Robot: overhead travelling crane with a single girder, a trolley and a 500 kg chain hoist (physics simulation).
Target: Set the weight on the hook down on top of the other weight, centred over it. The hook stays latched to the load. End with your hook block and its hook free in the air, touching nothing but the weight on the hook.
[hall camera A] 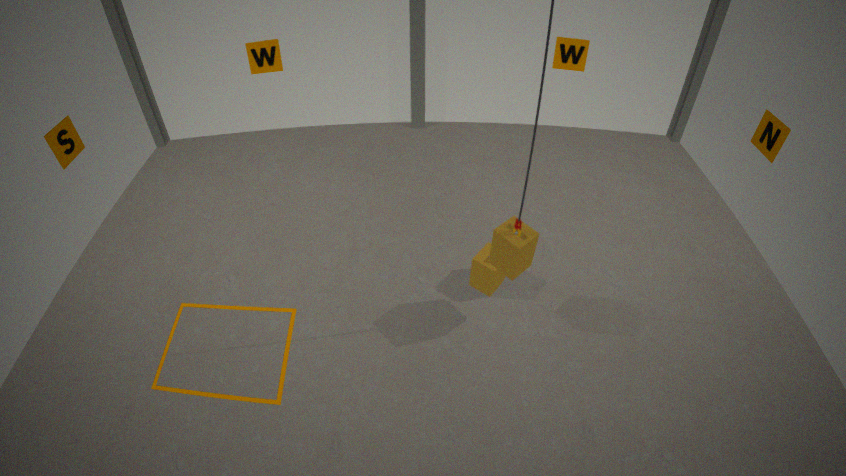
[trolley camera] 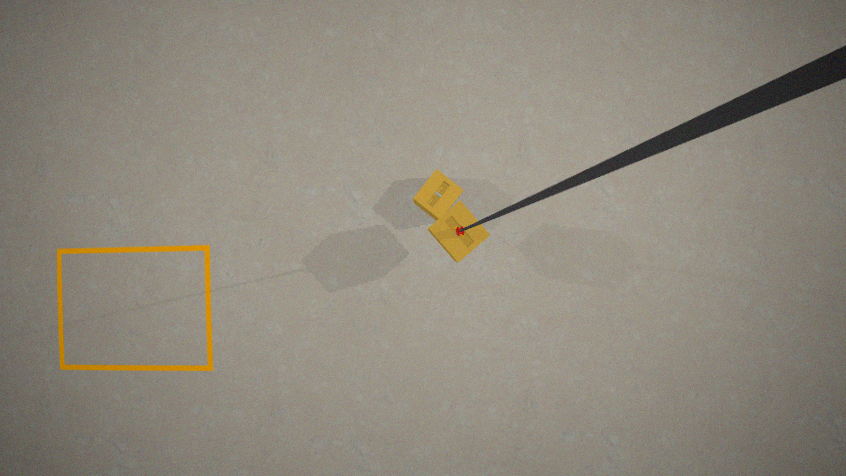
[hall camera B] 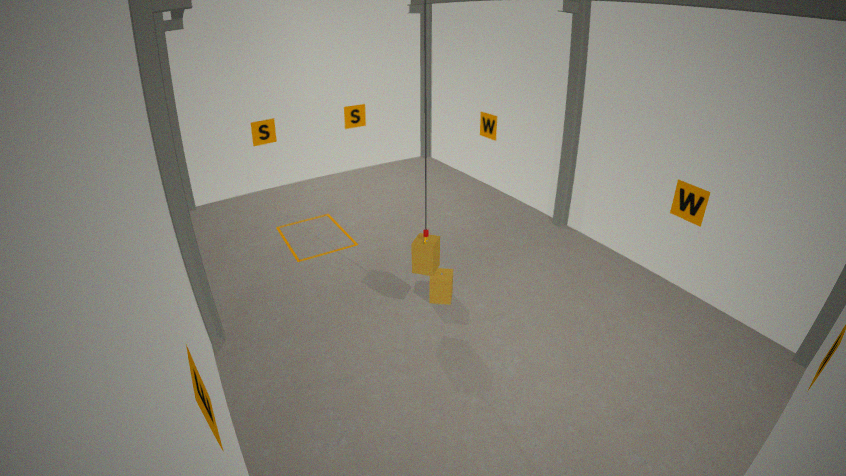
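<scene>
My hook block with its hook is latched to a yellow block-shaped weight, which hangs upright in the air, its shadows apart from it. The other yellow weight stands on the floor. In the trolley view the hanging weight is off to the lower right of the standing one, their near edges meeting or slightly overlapping. In hall camera A it is higher and to the right, hiding part of the standing weight. In hall camera B it is higher and to the left.
An orange outlined rectangle is marked on the floor, well to the left of the weights in the trolley view. Walls with S, W, N and E signs and grey columns surround the floor.
</scene>
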